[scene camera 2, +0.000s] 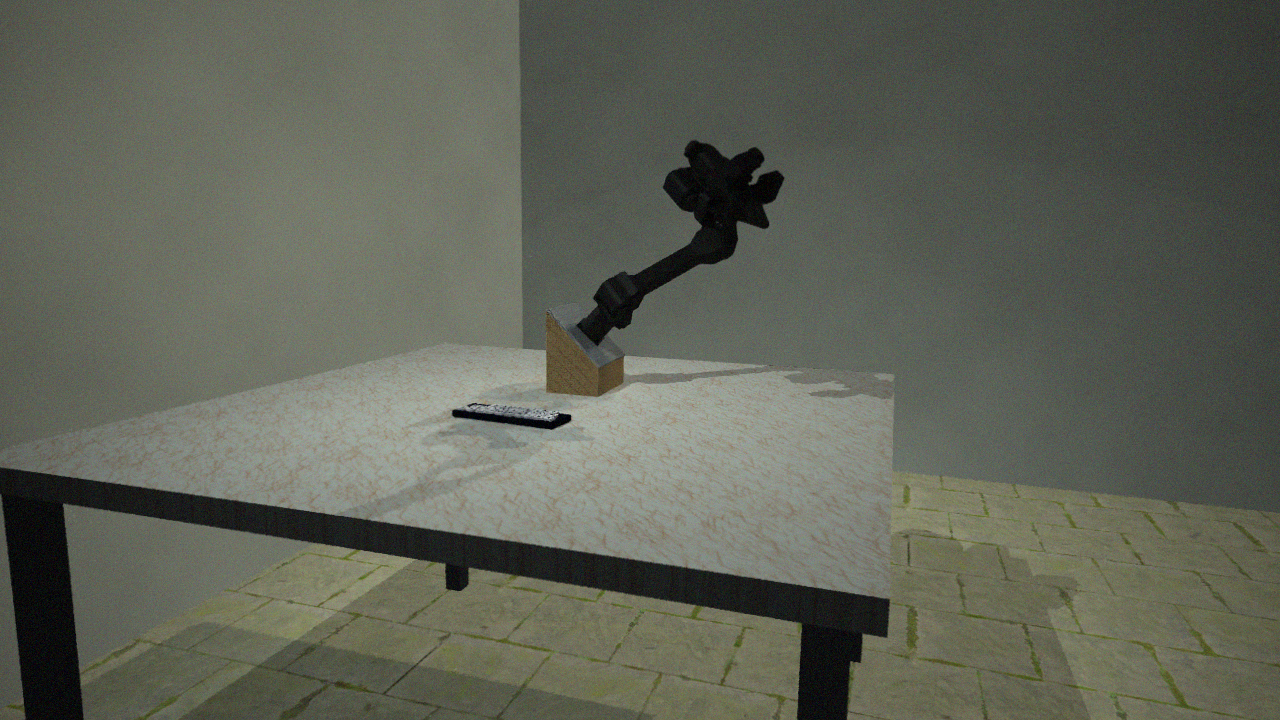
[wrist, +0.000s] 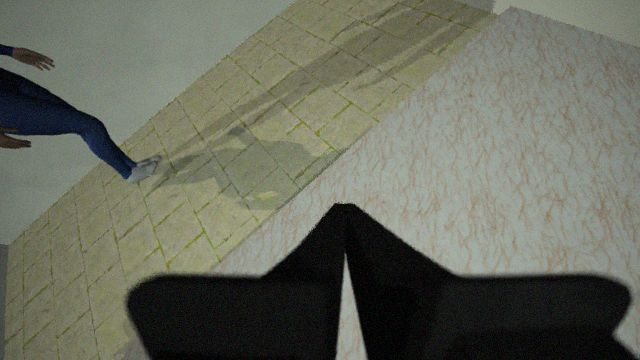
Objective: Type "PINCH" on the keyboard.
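Seen in the pictures: gripper, fingertip midpoint: (scene camera 2: 767,226) (wrist: 343,213); arm's base, origin of the base link: (scene camera 2: 590,332).
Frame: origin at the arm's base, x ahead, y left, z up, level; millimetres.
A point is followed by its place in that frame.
A black keyboard (scene camera 2: 512,414) {x 358, y -55, z -108 mm} with pale keys lies flat on the table, left of and in front of the arm's wooden base in the scene view. It does not show in the wrist view. My gripper (wrist: 343,213) {x 230, y 383, z 235 mm} is shut, its two black fingertips touching with nothing between them. In the scene view the arm's dark head is raised high above the table, up and to the right of the keyboard and well apart from it; its fingertips are too dark to make out there.
The table (scene camera 2: 698,483) {x 623, y 312, z -124 mm} (wrist: 525,150) {x 563, y 328, z -124 mm} has a pale, red-veined top and dark edges. The wedge-shaped wooden base (scene camera 2: 571,360) {x 93, y -17, z -50 mm} carries the arm behind the keyboard. A person in blue (wrist: 45,112) with white shoes stands on the tiled floor beyond the table's edge in the wrist view.
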